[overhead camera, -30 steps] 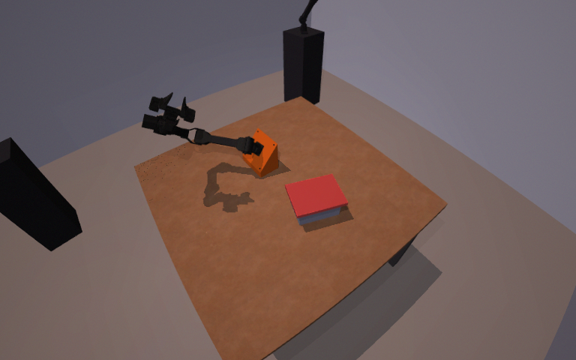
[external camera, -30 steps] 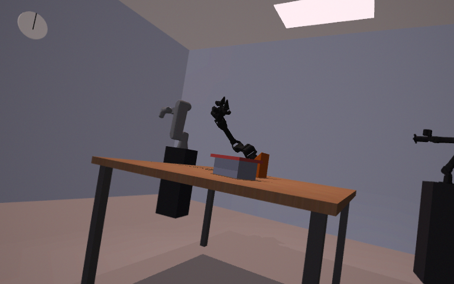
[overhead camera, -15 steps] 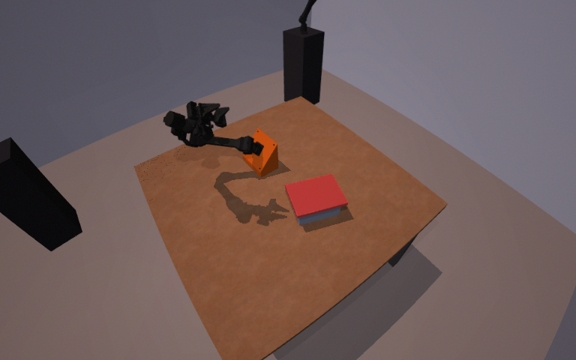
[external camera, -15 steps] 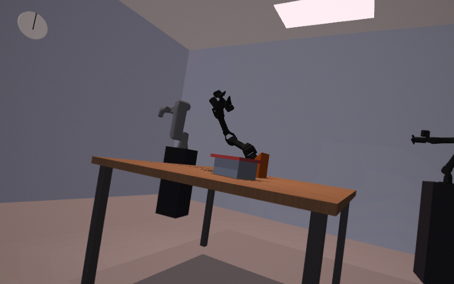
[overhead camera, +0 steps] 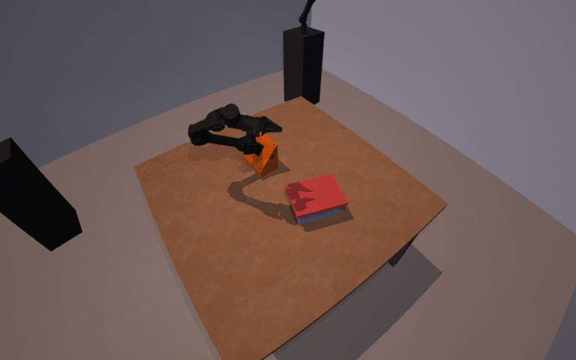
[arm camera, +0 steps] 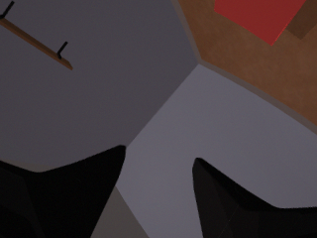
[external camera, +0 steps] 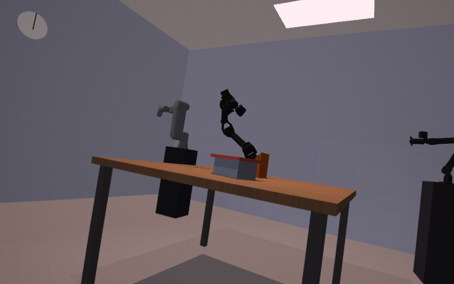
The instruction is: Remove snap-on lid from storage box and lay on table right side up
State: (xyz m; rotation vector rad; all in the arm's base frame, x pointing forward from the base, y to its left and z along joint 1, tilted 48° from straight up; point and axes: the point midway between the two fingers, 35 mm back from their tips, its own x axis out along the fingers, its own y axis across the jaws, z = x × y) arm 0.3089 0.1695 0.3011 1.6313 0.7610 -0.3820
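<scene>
Now: the red lid 12 cm ahead of my gripper tip, 9 cm to the left of it and 34 cm below it. From my gripper tip the other things lie so: grey-blue storage box: 12 cm ahead, 9 cm to the left, 40 cm below.
</scene>
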